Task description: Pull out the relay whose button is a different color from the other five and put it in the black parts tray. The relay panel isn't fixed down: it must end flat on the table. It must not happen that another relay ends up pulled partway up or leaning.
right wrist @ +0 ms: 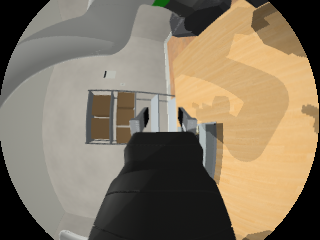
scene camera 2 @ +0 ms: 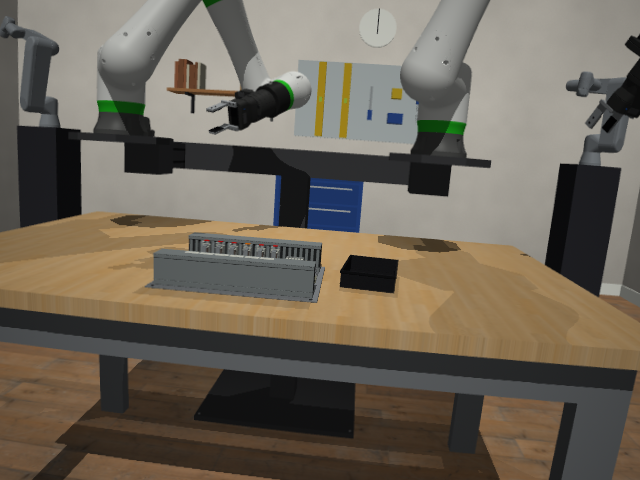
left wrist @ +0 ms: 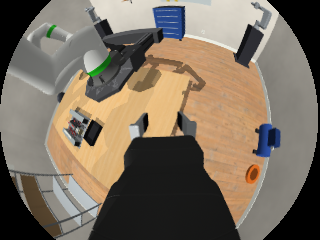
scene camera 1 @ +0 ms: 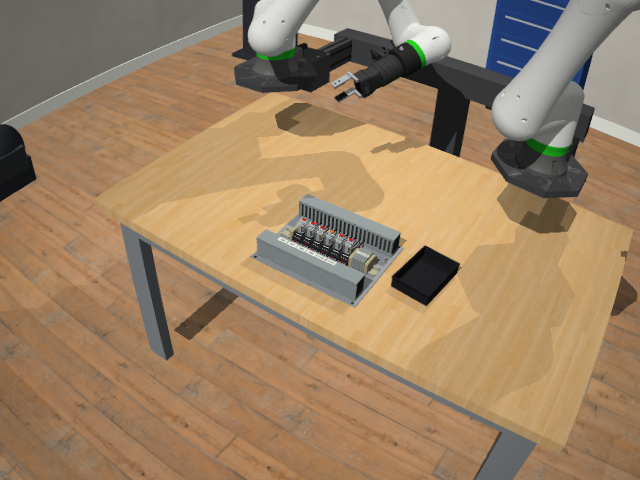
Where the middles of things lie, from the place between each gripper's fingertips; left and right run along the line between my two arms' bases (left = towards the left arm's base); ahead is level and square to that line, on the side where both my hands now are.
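Counting from my left hand, I find the grey relay panel [scene camera 1: 329,271] 780 mm to the right, 220 mm ahead and 360 mm below. As for the black parts tray [scene camera 1: 428,271], my left gripper is far above it, a long way to the left of it and a good way short of it.
From my right hand, that same black parts tray is some way ahead, well below and far to the left. My right gripper [scene camera 2: 210,121] is 16 cm to the right of the grey relay panel, 27 cm short of it and 30 cm above it. Going by its middle, the black parts tray is nearer to my right gripper than to my left gripper.
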